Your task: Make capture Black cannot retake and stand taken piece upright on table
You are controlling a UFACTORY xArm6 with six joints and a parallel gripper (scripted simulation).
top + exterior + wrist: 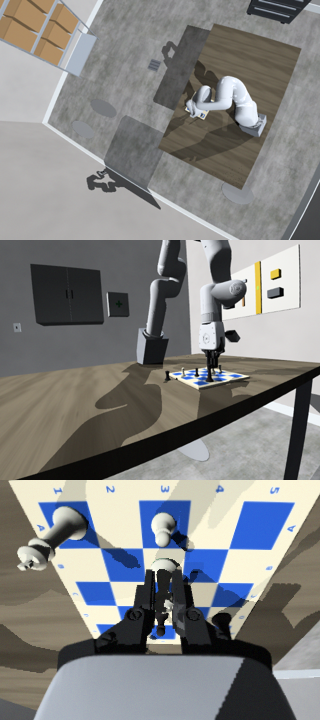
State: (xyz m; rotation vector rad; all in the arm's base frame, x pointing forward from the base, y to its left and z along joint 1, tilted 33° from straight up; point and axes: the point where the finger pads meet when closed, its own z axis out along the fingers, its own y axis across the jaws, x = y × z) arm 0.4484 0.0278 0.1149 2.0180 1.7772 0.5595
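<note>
Right now the cream chessboard is 10 mm behind my hand, 40 mm to the right of it and 50 mm below it. Also, from my hand: black pawn 10 mm behind, 70 mm to the right, 30 mm below; then tall white piece 70 mm behind, 50 mm to the left, 10 mm below; then tall black piece 60 mm ahead, 90 mm to the right, 10 mm below.
</note>
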